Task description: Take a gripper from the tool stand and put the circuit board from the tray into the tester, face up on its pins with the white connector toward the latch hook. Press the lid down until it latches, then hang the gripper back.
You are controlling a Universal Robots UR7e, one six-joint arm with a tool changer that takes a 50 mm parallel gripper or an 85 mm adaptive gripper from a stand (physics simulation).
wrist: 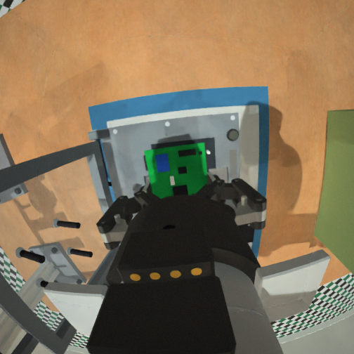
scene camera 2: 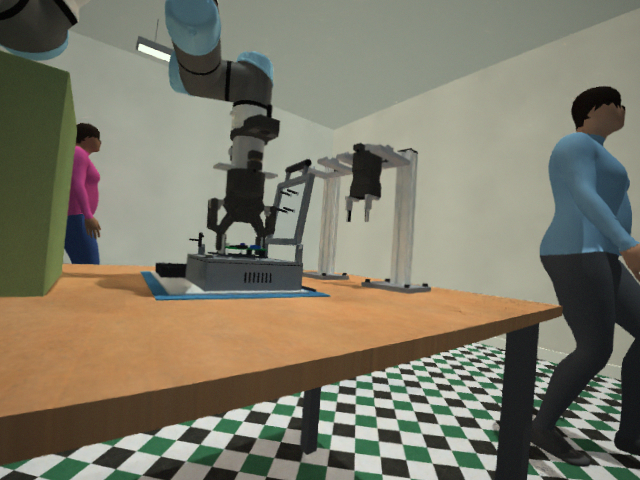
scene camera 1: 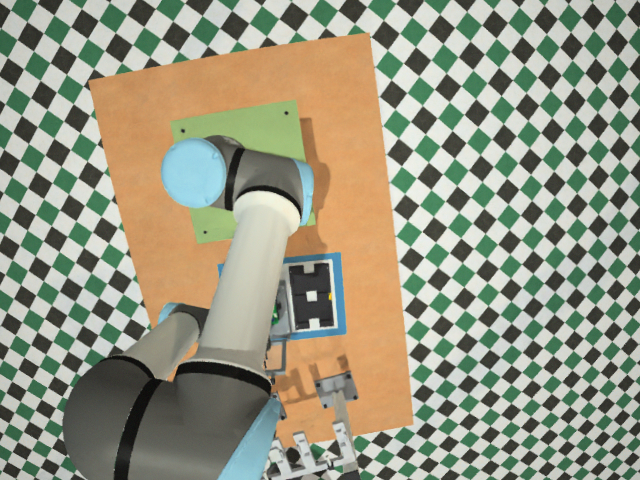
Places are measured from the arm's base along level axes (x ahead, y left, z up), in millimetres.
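Where they show: hand, tool point: (scene camera 2: 247,163).
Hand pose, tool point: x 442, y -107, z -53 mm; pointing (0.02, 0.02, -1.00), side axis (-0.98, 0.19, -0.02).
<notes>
Each offset is from my tool point to the top centre of the thing. "spot": to the spot under its first point. Level surfaces: height alone.
My gripper (scene camera 2: 240,245) (wrist: 177,189) is shut on the green circuit board {dy +7, dx +5, dz -160 mm} (scene camera 1: 275,313) (scene camera 2: 247,248) (wrist: 195,167), one finger at each side. The board is level, component side up, at or slightly above the top of the grey tester {spot: dy -64, dx -71, dz -220 mm} (scene camera 2: 222,276) (wrist: 130,137). In the wrist view a dark recess shows past its far and right edges. Contact with the pins is hidden, and I cannot tell the white connector's side. The lid (scene camera 2: 305,206) (wrist: 50,162) stands open, opposite the latch hook {dy +81, dx -53, dz -144 mm} (scene camera 2: 201,242). The black tray {spot: dy +194, dx -14, dz -233 mm} (scene camera 1: 312,284) (scene camera 2: 170,269) is beside the tester.
The tool stand (scene camera 1: 336,387) (scene camera 2: 404,222) is behind the lid, with a second gripper (scene camera 2: 366,173) hanging on it. Tester and tray are on a blue-edged mat {dz -249 mm} (scene camera 1: 339,289) (scene camera 2: 237,296) (wrist: 180,97). A large green block (scene camera 1: 258,124) (scene camera 2: 31,175) (wrist: 340,185) stands on the tray side. Two people are in the room.
</notes>
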